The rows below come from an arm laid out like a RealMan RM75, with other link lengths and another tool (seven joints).
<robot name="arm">
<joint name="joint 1" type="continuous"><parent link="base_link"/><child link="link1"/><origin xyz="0 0 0.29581" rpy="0 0 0"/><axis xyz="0 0 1"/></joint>
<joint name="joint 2" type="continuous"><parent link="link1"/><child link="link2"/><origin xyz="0 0 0" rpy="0 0 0"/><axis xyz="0 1 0"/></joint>
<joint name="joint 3" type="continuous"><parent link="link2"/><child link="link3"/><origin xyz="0 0 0.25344" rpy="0 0 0"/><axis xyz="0 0 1"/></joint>
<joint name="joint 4" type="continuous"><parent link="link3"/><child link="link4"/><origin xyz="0 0 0" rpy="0 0 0"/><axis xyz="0 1 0"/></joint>
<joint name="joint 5" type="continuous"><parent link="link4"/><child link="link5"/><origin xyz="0 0 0.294" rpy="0 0 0"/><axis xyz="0 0 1"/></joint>
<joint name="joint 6" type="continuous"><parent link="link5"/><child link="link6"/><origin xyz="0 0 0" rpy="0 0 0"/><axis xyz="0 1 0"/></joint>
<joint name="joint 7" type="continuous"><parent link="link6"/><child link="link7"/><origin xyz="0 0 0.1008" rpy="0 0 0"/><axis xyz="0 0 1"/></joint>
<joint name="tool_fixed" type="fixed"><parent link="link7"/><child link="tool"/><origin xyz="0.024 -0.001 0.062" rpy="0 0.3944 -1.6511"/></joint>
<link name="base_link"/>
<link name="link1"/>
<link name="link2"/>
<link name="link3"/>
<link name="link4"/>
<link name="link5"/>
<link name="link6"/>
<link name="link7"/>
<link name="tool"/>
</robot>
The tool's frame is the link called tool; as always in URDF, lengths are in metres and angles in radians. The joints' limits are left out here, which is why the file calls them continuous.
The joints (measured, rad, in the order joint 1, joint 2, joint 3, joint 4, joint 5, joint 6, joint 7), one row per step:
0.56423 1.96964 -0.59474 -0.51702 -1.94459 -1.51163 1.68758
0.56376 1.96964 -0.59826 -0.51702 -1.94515 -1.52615 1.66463
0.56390 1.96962 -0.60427 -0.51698 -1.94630 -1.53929 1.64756
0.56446 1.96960 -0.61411 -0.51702 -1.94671 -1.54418 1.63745
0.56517 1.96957 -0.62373 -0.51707 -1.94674 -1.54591 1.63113
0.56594 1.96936 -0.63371 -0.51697 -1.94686 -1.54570 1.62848
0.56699 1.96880 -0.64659 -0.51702 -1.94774 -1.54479 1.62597
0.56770 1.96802 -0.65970 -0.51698 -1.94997 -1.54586 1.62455
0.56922 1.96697 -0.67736 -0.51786 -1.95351 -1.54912 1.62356
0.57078 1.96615 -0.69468 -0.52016 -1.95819 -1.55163 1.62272
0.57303 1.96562 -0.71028 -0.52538 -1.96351 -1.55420 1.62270
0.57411 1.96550 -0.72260 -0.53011 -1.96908 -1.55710 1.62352
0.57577 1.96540 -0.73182 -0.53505 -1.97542 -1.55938 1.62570
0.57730 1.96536 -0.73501 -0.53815 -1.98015 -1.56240 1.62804
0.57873 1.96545 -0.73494 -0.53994 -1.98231 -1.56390 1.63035
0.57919 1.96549 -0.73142 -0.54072 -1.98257 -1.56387 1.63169
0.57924 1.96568 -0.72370 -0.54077 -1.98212 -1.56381 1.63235
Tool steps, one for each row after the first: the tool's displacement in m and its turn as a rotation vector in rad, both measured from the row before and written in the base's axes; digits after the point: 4 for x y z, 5 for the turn. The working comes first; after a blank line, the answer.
Tool pose at each row, in the base's axes (x y z in m, rotation vector in rad; the steps are taken from these numbers as rounded here):
0.3415 0.4078 0.0658 -2.23140 -0.77036 -0.19883
0.3404 0.4061 0.0651 -2.22233 -0.80460 -0.19043
0.3391 0.4044 0.0640 -2.21813 -0.83510 -0.18183
0.3381 0.4037 0.0625 -2.21793 -0.85760 -0.17982
0.3373 0.4034 0.0611 -2.21905 -0.87437 -0.17988
0.3367 0.4032 0.0597 -2.22256 -0.88684 -0.18126
0.3362 0.4030 0.0581 -2.22772 -0.90241 -0.18437
0.3357 0.4023 0.0564 -2.23531 -0.91856 -0.18619
0.3347 0.4013 0.0543 -2.24594 -0.94200 -0.18706
0.3338 0.4006 0.0524 -2.25584 -0.96636 -0.19000
0.3324 0.4005 0.0513 -2.26301 -0.99163 -0.19414
0.3315 0.4000 0.0503 -2.27032 -1.01163 -0.19745
0.3306 0.4000 0.0499 -2.27670 -1.02834 -0.20146
0.3299 0.4000 0.0499 -2.28074 -1.03718 -0.20217
0.3292 0.4003 0.0501 -2.28208 -1.03963 -0.20187
0.3291 0.4007 0.0508 -2.28050 -1.03618 -0.20187
0.3292 0.4013 0.0518 -2.27655 -1.02803 -0.20084

-0.0011 -0.0017 -0.0007 -0.00283 -0.00540 0.02783
-0.0013 -0.0017 -0.0011 -0.00658 -0.00478 0.02390
-0.0010 -0.0007 -0.0015 -0.00677 -0.00710 0.01540
-0.0008 -0.0003 -0.0014 -0.00594 -0.00663 0.01059
-0.0006 -0.0002 -0.0014 -0.00658 -0.00636 0.00661
-0.0005 -0.0002 -0.0016 -0.00866 -0.00904 0.00758
-0.0005 -0.0007 -0.0017 -0.01135 -0.00884 0.00748
-0.0010 -0.0010 -0.0021 -0.01660 -0.01153 0.01138
-0.0009 -0.0007 -0.0019 -0.01587 -0.01314 0.01154
-0.0014 -0.0001 -0.0011 -0.01360 -0.01371 0.01261
-0.0009 -0.0005 -0.0010 -0.01228 -0.01122 0.00932
-0.0009 0.0000 -0.0004 -0.01026 -0.01028 0.00733
-0.0007 0.0000 0.0000 -0.00636 -0.00463 0.00396
-0.0007 0.0003 0.0002 -0.00208 -0.00100 0.00114
-0.0001 0.0004 0.0007 0.00256 0.00162 -0.00161
0.0001 0.0006 0.0010 0.00597 0.00457 -0.00348

